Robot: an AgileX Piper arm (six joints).
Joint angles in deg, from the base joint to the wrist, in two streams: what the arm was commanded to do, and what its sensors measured. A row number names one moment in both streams.
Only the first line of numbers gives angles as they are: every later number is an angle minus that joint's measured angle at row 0.
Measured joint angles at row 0: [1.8 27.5 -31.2 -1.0 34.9 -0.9]
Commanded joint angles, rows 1 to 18: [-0.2 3.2 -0.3 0.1 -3.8 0.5]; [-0.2 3.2 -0.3 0.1 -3.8 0.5]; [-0.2 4.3 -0.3 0.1 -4.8 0.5]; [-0.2 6.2 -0.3 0.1 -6.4 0.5]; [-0.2 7.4 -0.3 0.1 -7.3 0.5]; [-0.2 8.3 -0.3 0.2 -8.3 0.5]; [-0.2 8.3 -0.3 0.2 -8.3 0.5]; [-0.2 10.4 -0.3 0.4 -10.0 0.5]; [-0.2 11.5 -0.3 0.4 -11.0 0.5]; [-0.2 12.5 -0.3 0.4 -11.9 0.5]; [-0.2 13.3 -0.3 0.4 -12.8 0.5]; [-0.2 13.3 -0.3 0.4 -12.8 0.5]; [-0.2 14.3 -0.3 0.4 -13.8 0.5]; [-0.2 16.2 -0.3 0.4 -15.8 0.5]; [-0.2 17.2 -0.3 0.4 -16.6 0.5]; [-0.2 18.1 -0.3 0.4 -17.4 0.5]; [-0.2 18.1 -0.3 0.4 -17.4 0.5]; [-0.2 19.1 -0.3 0.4 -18.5 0.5]
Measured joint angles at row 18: [0.0 17.1 0.0 0.1 -15.2 0.0]
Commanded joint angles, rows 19 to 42: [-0.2 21.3 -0.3 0.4 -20.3 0.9]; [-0.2 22.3 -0.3 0.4 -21.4 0.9]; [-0.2 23.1 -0.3 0.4 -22.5 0.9]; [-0.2 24.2 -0.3 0.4 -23.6 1.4]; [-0.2 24.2 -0.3 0.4 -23.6 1.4]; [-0.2 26.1 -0.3 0.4 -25.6 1.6]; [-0.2 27.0 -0.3 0.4 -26.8 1.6]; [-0.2 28.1 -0.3 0.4 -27.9 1.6]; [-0.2 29.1 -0.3 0.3 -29.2 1.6]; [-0.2 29.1 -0.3 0.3 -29.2 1.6]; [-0.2 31.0 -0.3 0.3 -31.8 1.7]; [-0.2 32.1 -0.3 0.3 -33.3 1.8]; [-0.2 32.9 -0.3 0.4 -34.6 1.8]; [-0.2 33.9 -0.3 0.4 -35.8 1.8]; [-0.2 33.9 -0.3 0.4 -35.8 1.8]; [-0.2 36.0 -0.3 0.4 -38.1 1.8]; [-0.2 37.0 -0.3 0.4 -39.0 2.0]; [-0.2 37.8 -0.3 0.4 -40.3 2.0]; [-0.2 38.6 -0.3 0.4 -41.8 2.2]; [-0.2 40.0 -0.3 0.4 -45.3 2.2]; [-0.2 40.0 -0.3 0.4 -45.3 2.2]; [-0.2 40.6 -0.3 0.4 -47.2 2.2]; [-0.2 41.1 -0.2 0.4 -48.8 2.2]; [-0.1 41.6 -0.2 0.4 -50.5 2.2]
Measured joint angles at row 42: [0.0 40.6 0.0 0.2 -44.9 1.8]
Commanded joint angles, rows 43 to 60: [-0.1 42.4 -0.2 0.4 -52.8 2.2]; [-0.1 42.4 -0.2 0.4 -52.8 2.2]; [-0.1 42.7 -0.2 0.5 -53.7 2.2]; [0.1 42.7 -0.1 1.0 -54.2 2.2]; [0.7 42.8 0.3 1.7 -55.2 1.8]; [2.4 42.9 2.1 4.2 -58.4 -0.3]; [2.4 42.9 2.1 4.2 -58.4 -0.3]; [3.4 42.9 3.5 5.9 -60.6 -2.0]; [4.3 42.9 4.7 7.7 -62.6 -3.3]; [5.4 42.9 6.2 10.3 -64.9 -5.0]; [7.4 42.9 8.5 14.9 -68.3 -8.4]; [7.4 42.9 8.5 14.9 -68.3 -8.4]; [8.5 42.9 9.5 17.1 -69.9 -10.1]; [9.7 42.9 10.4 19.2 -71.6 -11.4]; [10.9 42.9 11.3 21.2 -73.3 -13.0]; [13.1 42.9 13.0 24.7 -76.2 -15.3]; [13.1 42.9 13.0 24.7 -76.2 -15.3]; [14.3 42.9 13.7 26.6 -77.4 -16.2]
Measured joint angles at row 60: [11.7 43.0 11.9 21.2 -72.4 -12.4]
